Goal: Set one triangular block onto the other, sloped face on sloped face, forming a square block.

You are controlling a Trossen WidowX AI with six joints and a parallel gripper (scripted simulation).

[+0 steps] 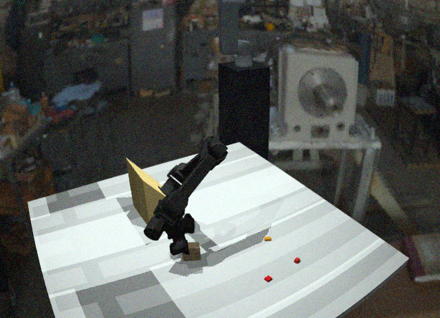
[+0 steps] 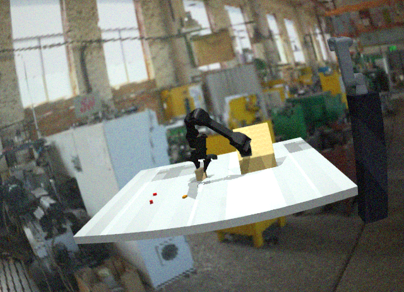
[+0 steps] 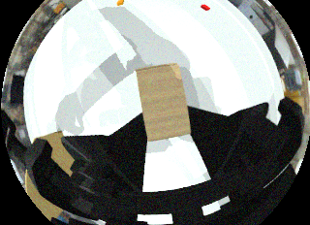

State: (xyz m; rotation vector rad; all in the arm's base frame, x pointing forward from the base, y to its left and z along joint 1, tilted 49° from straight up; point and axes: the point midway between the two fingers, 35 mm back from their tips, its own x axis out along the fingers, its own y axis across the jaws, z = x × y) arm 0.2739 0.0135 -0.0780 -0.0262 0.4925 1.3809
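My gripper tip is now 10 mm to the left of the small tan triangular block and 10 mm below it. Also, from my gripper tip: small orange piece: 50 mm ahead, 310 mm to the left, 30 mm below.
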